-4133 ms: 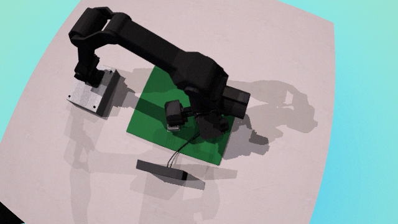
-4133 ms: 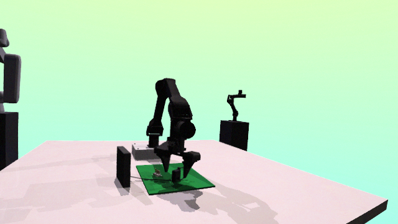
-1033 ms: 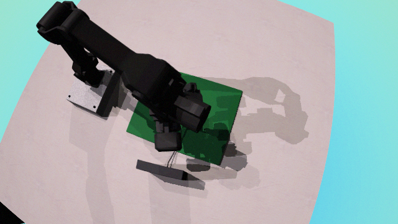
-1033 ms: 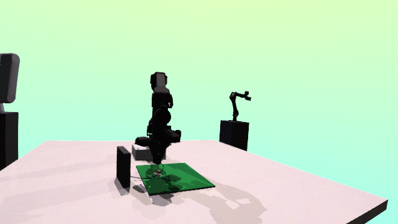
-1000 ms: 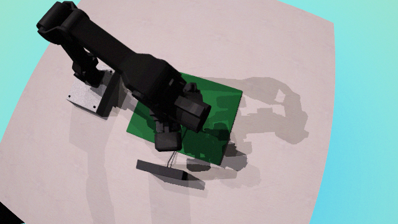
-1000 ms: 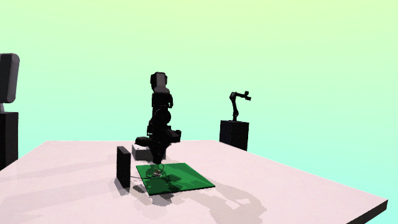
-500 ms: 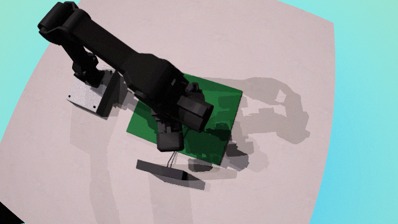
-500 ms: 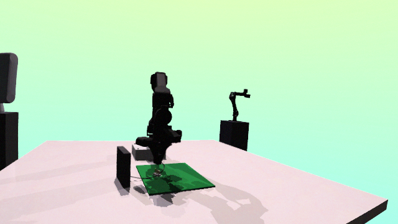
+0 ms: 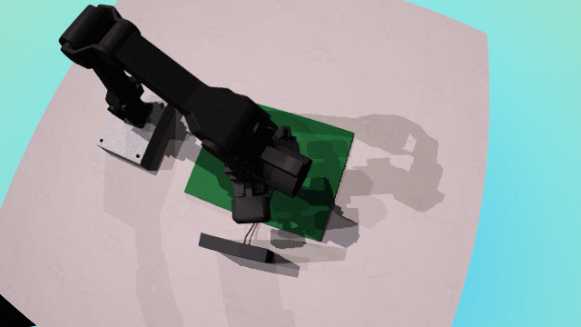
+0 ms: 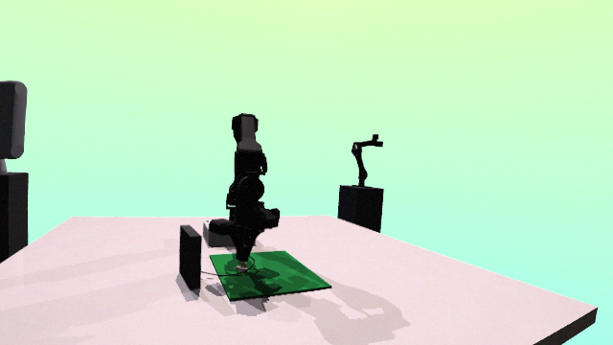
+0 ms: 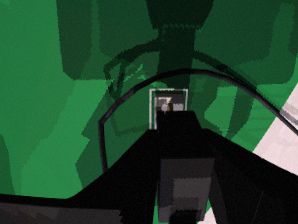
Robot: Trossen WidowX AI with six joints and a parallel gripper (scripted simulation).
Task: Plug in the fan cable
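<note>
Right now the four-pin fan header is 10 mm behind my gripper tip and 40 mm below it. Round my gripper tip: black fan (20 mm ahead, 130 mm to the right, 20 mm above); then green board (50 mm to the left, 60 mm below); then black plug (10 mm behind, 10 mm above).
</note>
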